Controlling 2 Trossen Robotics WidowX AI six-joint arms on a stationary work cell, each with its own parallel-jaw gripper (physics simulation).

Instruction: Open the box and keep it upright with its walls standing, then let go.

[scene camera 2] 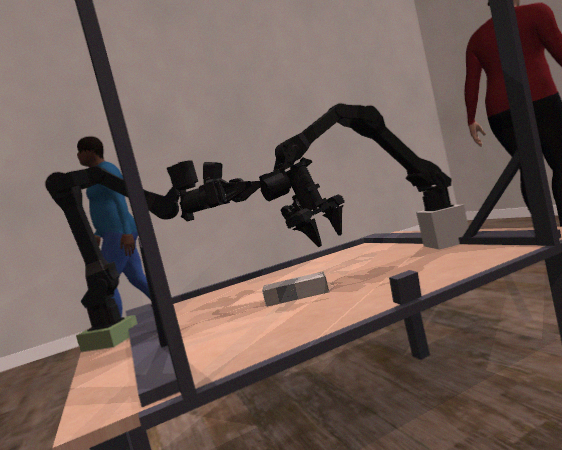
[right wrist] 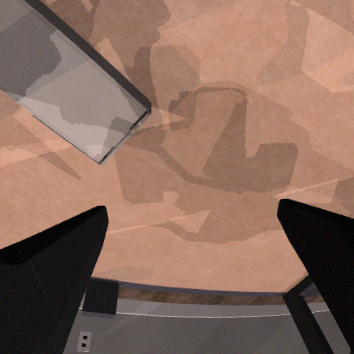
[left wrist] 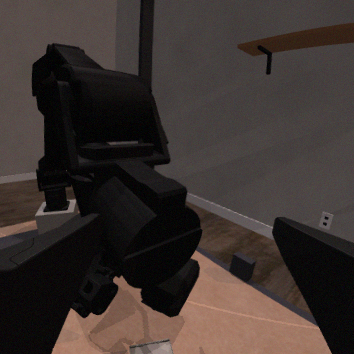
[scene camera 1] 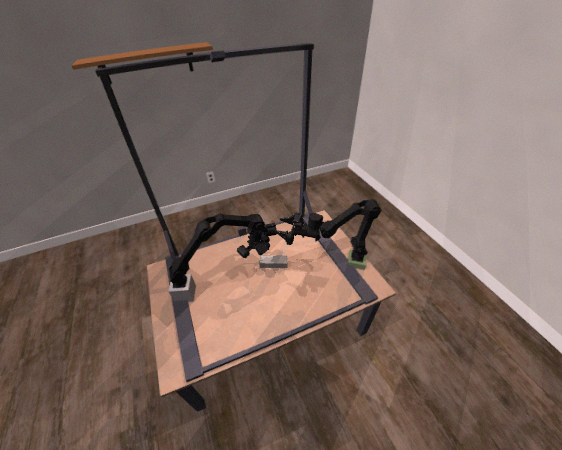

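Pixels of known places: left gripper, fingertip midpoint: [scene camera 2: 257, 182] [left wrist: 189, 224] [scene camera 1: 277, 225]; right gripper, fingertip midpoint: [scene camera 2: 330, 240] [right wrist: 193, 210] [left wrist: 128, 291] [scene camera 1: 251, 253]; left arm's base at its link origin: [scene camera 2: 106, 324] [scene camera 1: 357, 257]; right arm's base at its link origin: [scene camera 2: 439, 208] [left wrist: 56, 206] [scene camera 1: 180, 282].
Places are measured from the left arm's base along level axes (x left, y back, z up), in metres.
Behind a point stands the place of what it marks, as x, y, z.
The grey box [scene camera 1: 273, 262] @(0.155, -0.462, -0.004) [scene camera 2: 295, 289] @(0.104, -0.476, -0.018) [right wrist: 75, 92] @(0.147, -0.498, -0.002) lies on the table as a long, low block with its top closed; no raised walls or flaps show. A corner of the box [left wrist: 151, 347] @(0.149, -0.537, -0.002) shows at the bottom of the left wrist view. My left gripper [scene camera 1: 281, 227] @(0.118, -0.442, 0.258) [scene camera 2: 258, 185] @(0.118, -0.442, 0.258) is open and empty, held roughly level high above the table. Its fingertips are close to the right wrist in scene camera 2. My right gripper [scene camera 1: 253, 251] @(0.185, -0.575, 0.072) [scene camera 2: 330, 239] @(0.185, -0.575, 0.072) [right wrist: 193, 210] @(0.185, -0.575, 0.072) is open and empty, pointing down above the table, off one end of the box and not touching it.
The wooden table [scene camera 1: 280, 312] @(0.426, -0.346, -0.044) [scene camera 2: 350, 320] @(-0.099, -0.627, -0.044) has dark rails along its edges. A dark frame [scene camera 1: 306, 130] @(-0.293, -0.387, 0.592) [scene camera 2: 117, 130] @(-0.328, -0.408, 0.352) rises over it. The right arm [left wrist: 145, 235] @(0.140, -0.443, 0.251) fills much of the left wrist view. Two people stand beyond the table in scene camera 2.
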